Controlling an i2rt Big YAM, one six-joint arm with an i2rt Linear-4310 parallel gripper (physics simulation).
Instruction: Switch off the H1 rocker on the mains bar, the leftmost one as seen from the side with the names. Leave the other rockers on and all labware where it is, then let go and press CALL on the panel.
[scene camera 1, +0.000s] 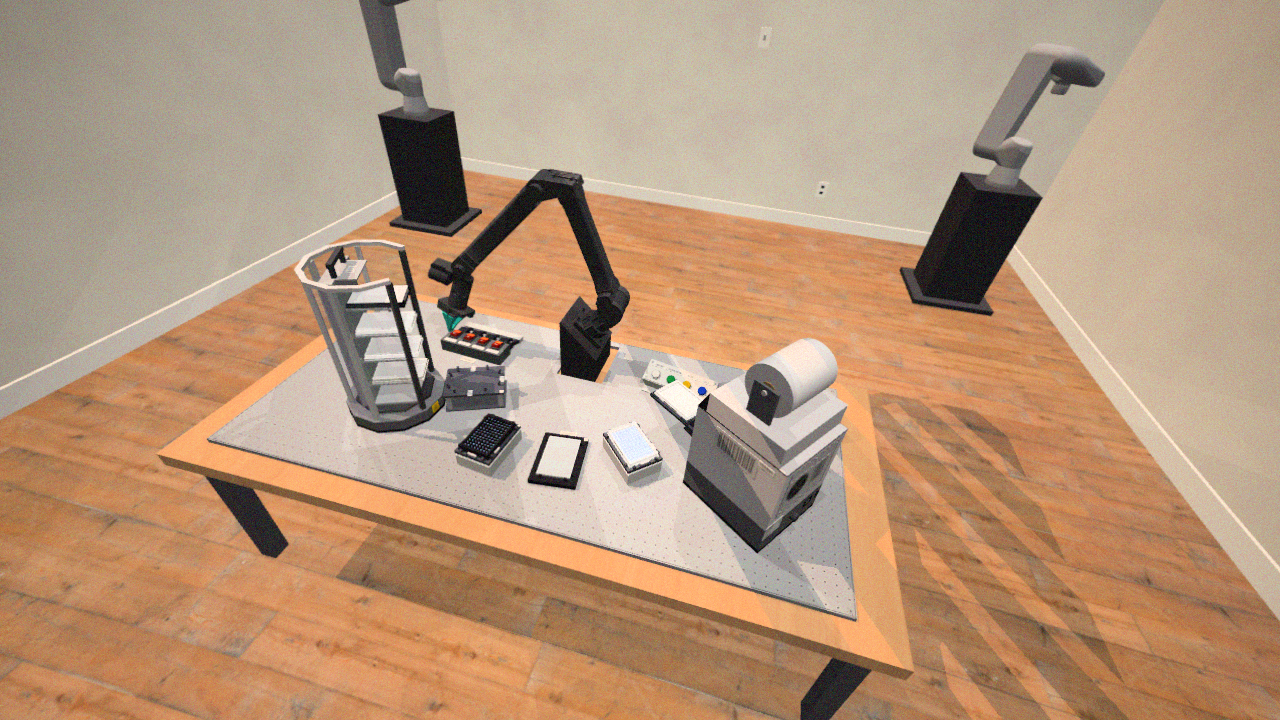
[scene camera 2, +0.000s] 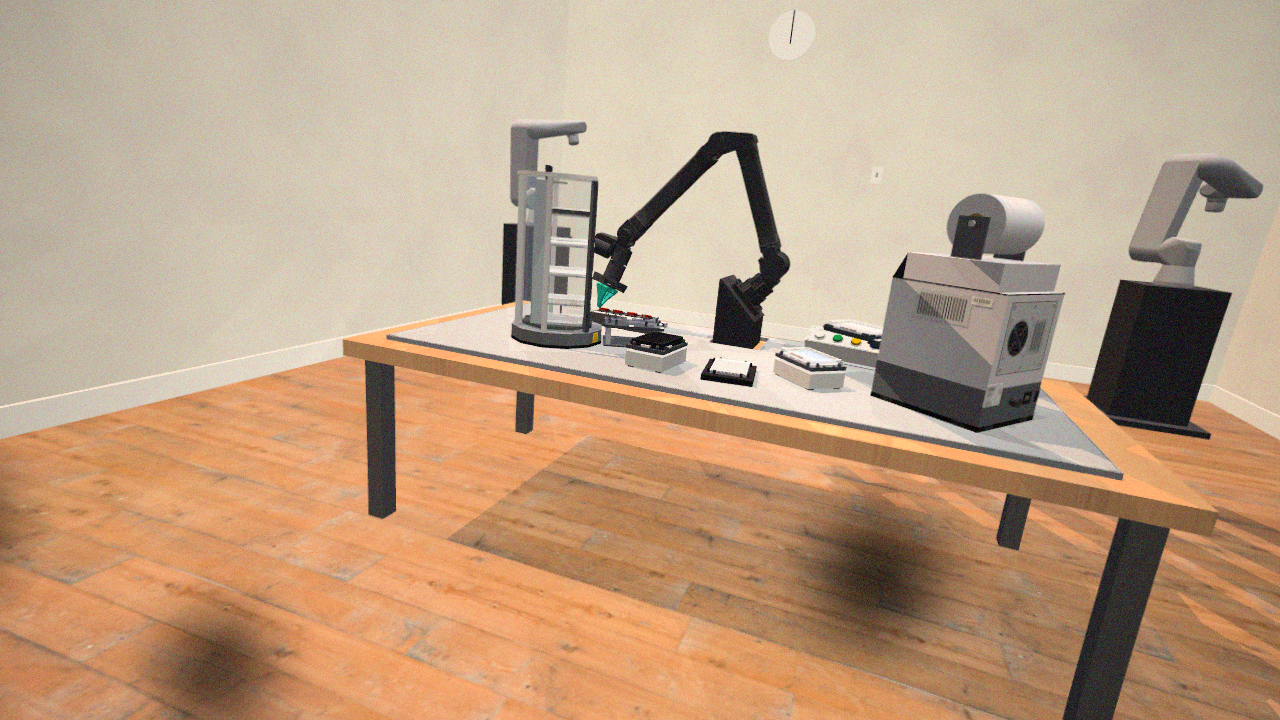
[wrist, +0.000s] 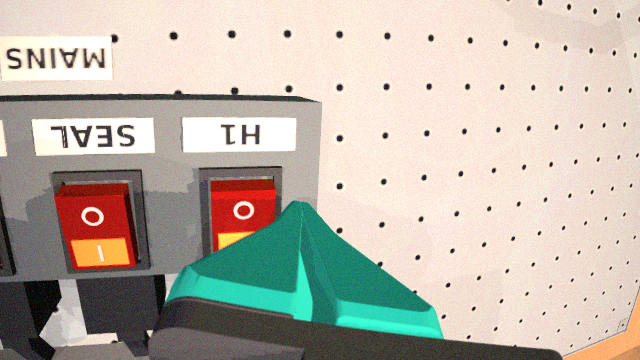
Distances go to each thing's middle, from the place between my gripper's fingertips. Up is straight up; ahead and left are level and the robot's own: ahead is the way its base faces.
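My hand is 180 mm lower than the tall rack tower (scene camera 1: 349, 285), and it is also 290 mm short of the tower.
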